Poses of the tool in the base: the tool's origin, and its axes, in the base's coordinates. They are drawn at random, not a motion.
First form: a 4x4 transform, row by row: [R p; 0 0 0 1], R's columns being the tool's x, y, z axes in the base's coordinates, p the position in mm. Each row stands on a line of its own.
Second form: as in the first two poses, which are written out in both.
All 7 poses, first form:
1:
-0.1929 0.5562 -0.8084 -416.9
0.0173 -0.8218 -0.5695 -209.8
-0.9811 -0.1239 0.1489 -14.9
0 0 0 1
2:
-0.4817 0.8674 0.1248 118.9
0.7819 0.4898 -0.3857 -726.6
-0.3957 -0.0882 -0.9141 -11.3
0 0 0 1
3:
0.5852 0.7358 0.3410 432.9
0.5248 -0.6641 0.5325 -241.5
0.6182 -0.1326 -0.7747 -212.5
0 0 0 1
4:
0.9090 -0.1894 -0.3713 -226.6
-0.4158 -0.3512 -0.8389 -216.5
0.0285 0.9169 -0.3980 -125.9
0 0 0 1
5:
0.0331 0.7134 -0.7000 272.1
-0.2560 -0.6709 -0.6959 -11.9
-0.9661 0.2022 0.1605 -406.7
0 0 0 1
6:
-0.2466 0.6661 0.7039 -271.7
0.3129 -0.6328 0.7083 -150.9
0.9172 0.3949 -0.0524 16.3
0 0 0 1
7:
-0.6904 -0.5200 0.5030 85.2
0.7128 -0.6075 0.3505 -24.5
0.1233 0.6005 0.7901 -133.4
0 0 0 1
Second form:
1:
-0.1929 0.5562 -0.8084 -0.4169
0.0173 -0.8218 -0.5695 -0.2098
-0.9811 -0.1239 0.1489 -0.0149
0 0 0 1

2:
-0.4817 0.8674 0.1248 0.1189
0.7819 0.4898 -0.3857 -0.7266
-0.3957 -0.0882 -0.9141 -0.0113
0 0 0 1

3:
0.5852 0.7358 0.3410 0.4329
0.5248 -0.6641 0.5325 -0.2415
0.6182 -0.1326 -0.7747 -0.2125
0 0 0 1

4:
0.9090 -0.1894 -0.3713 -0.2266
-0.4158 -0.3512 -0.8389 -0.2165
0.0285 0.9169 -0.3980 -0.1259
0 0 0 1

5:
0.0331 0.7134 -0.7000 0.2721
-0.2560 -0.6709 -0.6959 -0.0119
-0.9661 0.2022 0.1605 -0.4067
0 0 0 1

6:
-0.2466 0.6661 0.7039 -0.2717
0.3129 -0.6328 0.7083 -0.1509
0.9172 0.3949 -0.0524 0.0163
0 0 0 1

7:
-0.6904 -0.5200 0.5030 0.0852
0.7128 -0.6075 0.3505 -0.0245
0.1233 0.6005 0.7901 -0.1334
0 0 0 1

